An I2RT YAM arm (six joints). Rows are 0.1 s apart.
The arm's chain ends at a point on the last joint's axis. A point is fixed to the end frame.
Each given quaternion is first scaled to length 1.
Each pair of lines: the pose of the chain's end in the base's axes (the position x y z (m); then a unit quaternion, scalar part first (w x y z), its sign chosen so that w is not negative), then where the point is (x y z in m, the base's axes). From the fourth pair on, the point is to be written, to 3 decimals.
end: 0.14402 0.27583 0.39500 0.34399 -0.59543 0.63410 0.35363
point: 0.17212 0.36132 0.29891
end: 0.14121 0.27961 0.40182 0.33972 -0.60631 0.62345 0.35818
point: 0.16691 0.36605 0.30591
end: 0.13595 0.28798 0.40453 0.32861 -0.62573 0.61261 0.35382
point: 0.15925 0.37310 0.30684
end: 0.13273 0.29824 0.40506 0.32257 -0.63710 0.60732 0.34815
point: 0.155 0.382 0.306
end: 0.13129 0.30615 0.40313 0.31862 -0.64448 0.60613 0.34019
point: 0.154 0.388 0.303
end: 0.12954 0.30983 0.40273 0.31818 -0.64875 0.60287 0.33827
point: 0.153 0.392 0.302
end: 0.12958 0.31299 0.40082 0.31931 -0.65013 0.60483 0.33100
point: 0.154 0.394 0.300
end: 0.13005 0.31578 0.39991 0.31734 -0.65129 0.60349 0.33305
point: 0.154 0.397 0.299
